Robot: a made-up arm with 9 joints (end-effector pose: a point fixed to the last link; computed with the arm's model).
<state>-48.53 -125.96 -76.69 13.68 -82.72 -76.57 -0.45 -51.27 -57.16</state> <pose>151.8 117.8 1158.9 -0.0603 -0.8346 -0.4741 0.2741</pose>
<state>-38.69 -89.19 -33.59 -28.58 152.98 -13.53 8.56 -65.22 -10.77</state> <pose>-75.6 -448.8 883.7 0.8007 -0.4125 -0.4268 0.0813</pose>
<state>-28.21 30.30 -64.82 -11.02 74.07 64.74 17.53 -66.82 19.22</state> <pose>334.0 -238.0 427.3 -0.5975 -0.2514 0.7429 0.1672</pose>
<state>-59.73 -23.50 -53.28 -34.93 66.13 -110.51 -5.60 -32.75 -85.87</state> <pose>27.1 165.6 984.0 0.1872 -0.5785 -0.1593 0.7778</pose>
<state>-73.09 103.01 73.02 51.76 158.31 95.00 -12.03 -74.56 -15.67</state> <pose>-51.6 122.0 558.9 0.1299 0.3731 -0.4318 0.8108</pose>
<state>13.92 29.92 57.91 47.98 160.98 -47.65 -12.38 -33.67 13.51</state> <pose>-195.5 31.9 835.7 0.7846 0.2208 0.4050 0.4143</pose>
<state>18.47 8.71 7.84 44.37 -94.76 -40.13 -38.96 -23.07 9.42</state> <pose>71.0 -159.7 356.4 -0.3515 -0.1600 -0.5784 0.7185</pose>
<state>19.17 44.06 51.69 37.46 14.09 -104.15 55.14 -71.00 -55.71</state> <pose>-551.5 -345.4 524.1 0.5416 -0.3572 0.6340 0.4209</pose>
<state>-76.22 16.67 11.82 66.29 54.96 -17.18 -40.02 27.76 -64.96</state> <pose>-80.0 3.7 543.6 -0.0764 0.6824 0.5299 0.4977</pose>
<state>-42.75 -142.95 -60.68 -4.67 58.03 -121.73 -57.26 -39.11 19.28</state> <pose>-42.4 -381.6 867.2 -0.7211 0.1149 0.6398 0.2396</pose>
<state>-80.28 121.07 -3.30 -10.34 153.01 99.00 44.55 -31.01 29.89</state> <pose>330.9 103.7 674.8 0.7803 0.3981 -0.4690 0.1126</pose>
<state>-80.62 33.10 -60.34 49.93 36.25 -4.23 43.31 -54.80 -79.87</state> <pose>648.6 63.2 862.3 -0.2325 -0.2422 -0.6395 0.6916</pose>
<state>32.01 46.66 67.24 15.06 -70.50 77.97 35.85 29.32 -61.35</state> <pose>-144.8 76.8 282.1 -0.6374 -0.5078 0.5286 0.2376</pose>
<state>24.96 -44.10 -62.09 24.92 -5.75 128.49 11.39 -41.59 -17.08</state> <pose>106.5 -252.6 779.4 0.3225 -0.7668 -0.5491 0.0802</pose>
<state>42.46 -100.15 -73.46 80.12 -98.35 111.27 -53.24 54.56 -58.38</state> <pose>196.3 140.8 548.7 0.0693 -0.7998 0.4978 0.3282</pose>
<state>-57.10 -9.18 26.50 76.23 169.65 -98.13 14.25 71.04 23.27</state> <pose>-21.3 133.4 426.1 0.7724 0.4433 0.1073 0.4421</pose>
